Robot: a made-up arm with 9 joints.
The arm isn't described. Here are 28 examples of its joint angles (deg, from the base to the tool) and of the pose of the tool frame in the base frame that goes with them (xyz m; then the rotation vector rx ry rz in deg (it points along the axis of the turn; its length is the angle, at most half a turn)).
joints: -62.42 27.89 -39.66 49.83 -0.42 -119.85 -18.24 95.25 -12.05
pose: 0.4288 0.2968 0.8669 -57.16 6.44 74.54
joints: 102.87 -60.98 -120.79 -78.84 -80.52 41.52 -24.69 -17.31 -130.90
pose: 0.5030 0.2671 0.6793 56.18 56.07 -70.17
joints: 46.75 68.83 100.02 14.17 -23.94 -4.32 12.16 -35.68 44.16
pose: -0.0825 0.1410 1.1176 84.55 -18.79 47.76
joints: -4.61 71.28 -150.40 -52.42 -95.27 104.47 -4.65 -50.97 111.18
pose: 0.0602 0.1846 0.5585 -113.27 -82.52 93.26
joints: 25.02 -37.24 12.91 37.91 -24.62 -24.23 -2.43 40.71 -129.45
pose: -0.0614 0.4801 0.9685 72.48 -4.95 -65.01
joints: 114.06 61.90 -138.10 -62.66 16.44 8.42 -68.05 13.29 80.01
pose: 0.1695 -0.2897 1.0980 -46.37 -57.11 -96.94
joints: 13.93 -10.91 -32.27 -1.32 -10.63 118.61 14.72 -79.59 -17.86
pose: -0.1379 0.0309 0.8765 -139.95 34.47 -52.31
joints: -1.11 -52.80 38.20 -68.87 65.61 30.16 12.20 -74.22 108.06
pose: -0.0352 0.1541 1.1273 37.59 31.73 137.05
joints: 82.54 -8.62 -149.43 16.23 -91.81 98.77 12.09 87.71 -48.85
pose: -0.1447 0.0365 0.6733 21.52 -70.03 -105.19
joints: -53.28 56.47 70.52 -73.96 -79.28 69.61 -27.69 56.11 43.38
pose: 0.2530 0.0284 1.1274 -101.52 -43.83 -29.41
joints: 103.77 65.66 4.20 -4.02 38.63 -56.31 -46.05 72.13 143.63
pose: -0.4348 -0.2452 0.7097 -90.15 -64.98 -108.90
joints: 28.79 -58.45 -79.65 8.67 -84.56 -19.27 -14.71 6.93 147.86
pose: 0.1621 0.5878 1.1822 112.21 55.31 3.76
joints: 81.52 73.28 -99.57 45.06 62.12 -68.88 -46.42 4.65 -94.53
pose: -0.1128 0.0595 0.8954 65.06 -0.09 12.77
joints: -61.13 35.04 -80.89 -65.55 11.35 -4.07 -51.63 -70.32 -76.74
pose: -0.2216 0.6184 0.8413 33.51 102.35 -42.08
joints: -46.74 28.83 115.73 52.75 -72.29 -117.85 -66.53 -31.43 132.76
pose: -0.4551 0.2909 0.9678 -51.97 161.57 -39.92
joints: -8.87 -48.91 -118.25 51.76 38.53 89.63 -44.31 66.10 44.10
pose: 0.2610 0.7049 0.6297 103.91 30.46 -5.18
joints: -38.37 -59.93 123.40 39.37 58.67 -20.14 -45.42 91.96 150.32
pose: -0.5831 0.5538 0.8552 89.19 75.81 -19.25
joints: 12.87 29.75 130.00 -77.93 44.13 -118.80 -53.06 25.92 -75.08
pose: -0.2286 0.1900 0.6279 -30.97 -107.70 -20.20
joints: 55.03 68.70 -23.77 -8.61 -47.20 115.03 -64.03 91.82 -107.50
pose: 0.1299 0.0537 0.4574 87.39 -52.64 -31.33
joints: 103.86 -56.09 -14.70 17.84 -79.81 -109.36 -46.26 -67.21 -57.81
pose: 0.0236 0.2889 0.8842 15.99 70.91 10.51
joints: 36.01 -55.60 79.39 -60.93 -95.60 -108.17 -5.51 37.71 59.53
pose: -0.0208 0.7046 1.1038 -25.26 -102.11 88.64
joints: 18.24 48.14 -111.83 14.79 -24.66 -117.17 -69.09 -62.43 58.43
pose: 0.2096 -0.0467 0.9336 -74.63 -11.81 -113.48
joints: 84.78 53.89 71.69 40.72 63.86 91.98 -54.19 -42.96 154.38
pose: -0.1562 0.2861 0.5727 -22.37 -9.25 89.84
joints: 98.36 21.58 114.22 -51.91 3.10 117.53 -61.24 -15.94 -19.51
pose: 0.0386 0.4277 0.7337 27.46 115.03 24.31
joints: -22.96 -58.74 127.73 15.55 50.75 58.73 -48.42 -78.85 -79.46
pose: -0.5395 0.4310 0.9221 90.97 -38.51 102.93
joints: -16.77 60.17 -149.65 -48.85 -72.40 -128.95 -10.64 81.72 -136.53
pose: -0.0316 0.2990 1.1931 -66.01 101.26 -79.95
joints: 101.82 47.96 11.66 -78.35 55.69 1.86 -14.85 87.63 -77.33
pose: -0.0901 -0.0976 0.3982 100.29 51.57 -14.45
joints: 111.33 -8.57 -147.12 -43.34 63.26 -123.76 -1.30 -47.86 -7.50
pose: 0.3492 0.2549 0.5980 -53.70 2.62 -8.16
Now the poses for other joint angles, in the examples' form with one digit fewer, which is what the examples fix.
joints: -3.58 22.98 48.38 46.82 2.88 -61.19 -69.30 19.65 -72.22
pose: -0.165 0.094 0.838 -144.0 -38.6 94.2
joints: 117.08 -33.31 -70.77 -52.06 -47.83 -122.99 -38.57 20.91 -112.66
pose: 0.098 -0.234 0.772 8.5 0.1 57.8
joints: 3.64 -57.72 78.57 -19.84 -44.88 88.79 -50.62 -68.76 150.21
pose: -0.047 0.421 0.584 -64.4 20.1 66.0
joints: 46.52 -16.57 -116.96 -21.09 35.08 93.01 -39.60 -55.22 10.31
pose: 0.392 0.360 0.712 74.6 118.3 -80.9
